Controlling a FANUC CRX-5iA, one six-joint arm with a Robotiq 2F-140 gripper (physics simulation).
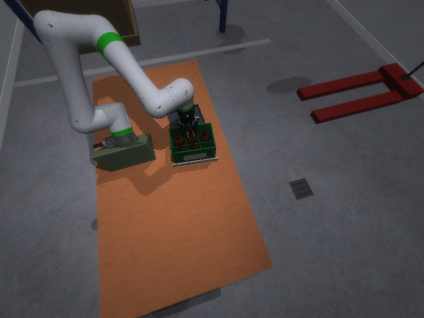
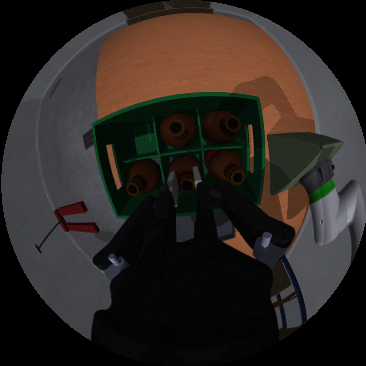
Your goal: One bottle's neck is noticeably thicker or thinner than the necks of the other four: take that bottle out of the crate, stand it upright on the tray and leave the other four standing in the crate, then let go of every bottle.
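Pixels of known places: gripper, fingertip midpoint: [image 1: 190, 135] [image 2: 185, 176]; arm's base at its link origin: [image 1: 127, 142] [image 2: 313, 169].
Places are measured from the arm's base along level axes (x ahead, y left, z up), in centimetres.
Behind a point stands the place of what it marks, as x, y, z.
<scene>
The green crate [image 1: 195, 157] {39.5, -20.6, -5.3} [image 2: 114, 201] {54.2, -7.3, 4.2} stands on the table and holds five brown bottles. The row nearest the tray holds three: an end bottle [image 1: 204, 136] {48.9, -10.2, 0.1} [image 2: 144, 175] {47.9, -9.4, 0.0}, a middle bottle [image 1: 192, 140] {40.6, -10.1, -1.1} [image 2: 187, 184] {40.1, -7.1, 3.9} and another end bottle [image 1: 179, 140] {32.5, -8.2, -0.2} [image 2: 226, 166] {32.9, -7.4, 0.8}. The other row holds two bottles, one [image 2: 176, 128] {39.5, -15.6, 3.7} in the middle and one [image 2: 221, 126] {32.6, -14.5, 1.8} at the end; its third compartment is empty. My gripper [image 1: 191, 134] {40.3, -7.9, 2.1} [image 2: 185, 176] {40.3, -7.9, 2.1} is shut on the neck of the middle bottle, which stands in its compartment. The dark grey tray [image 1: 174, 120] {32.8, 17.3, -12.0} [image 2: 184, 231] {47.6, 17.5, -12.1} lies behind the crate, partly hidden by my gripper.
A grey-green block [image 1: 127, 156] {-0.4, -10.8, 1.4} [image 2: 292, 155] {13.3, -6.1, -0.5} under the arm's base stands beside the crate on the orange table [image 1: 175, 225] {16.5, -56.9, -12.6} [image 2: 200, 55] {26.5, -41.5, -12.6}. A thin light bar [image 1: 195, 162] {38.8, -21.8, -10.7} lies along the crate's front. A red pallet-jack shape [image 1: 350, 105] [image 2: 77, 226] stands on the floor.
</scene>
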